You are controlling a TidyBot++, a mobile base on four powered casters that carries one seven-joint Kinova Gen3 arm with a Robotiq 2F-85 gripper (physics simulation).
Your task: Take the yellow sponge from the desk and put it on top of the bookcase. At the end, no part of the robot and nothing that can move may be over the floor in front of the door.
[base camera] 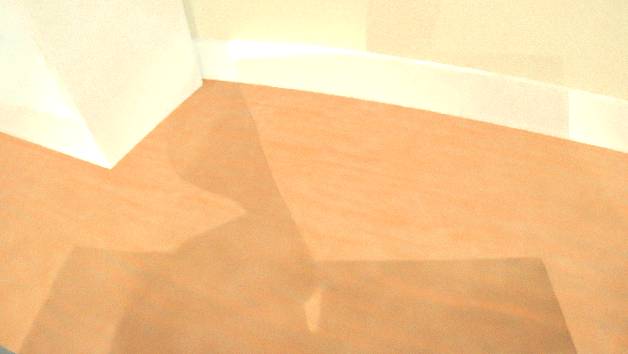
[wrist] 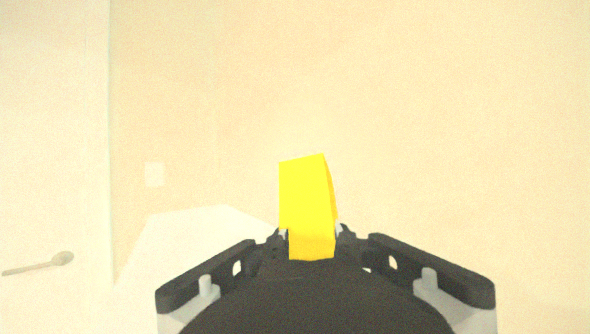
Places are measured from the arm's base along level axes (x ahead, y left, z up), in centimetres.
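Where they show: gripper, fingertip midpoint: (wrist: 311, 229).
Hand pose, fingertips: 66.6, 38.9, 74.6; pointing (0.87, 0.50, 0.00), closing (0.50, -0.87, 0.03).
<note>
Things, the pixels of their top centre, and the offset from my fingertips, as dx, dy, dz. Level surfaces: height alone.
- yellow sponge, middle of its top: (wrist: 309, 154) +0.5, +0.1, +7.3
- light switch, middle of its top: (wrist: 154, 162) +12.5, +91.2, +13.4
- wooden floor, its level: dz -114.3
The yellow sponge (wrist: 307, 200) is held between the fingertips of my gripper (wrist: 311, 229), which is shut on it. The sponge sticks out past the fingertips in the wrist view. The white bookcase (wrist: 200, 237) (base camera: 125, 70) shows its pale top at the lower left of the wrist view, left of the sponge and partly hidden behind the gripper. Its lower part stands at the upper left of the base view. I cannot tell the height of the sponge over the bookcase top. The desk does not show in either view.
The white door (wrist: 50, 150) with its lever handle (wrist: 62, 258) is at the left of the wrist view. A light switch (wrist: 154, 174) is on the wall between door and bookcase. A white baseboard (base camera: 400, 82) runs behind the wooden floor (base camera: 400, 175), where shadows fall.
</note>
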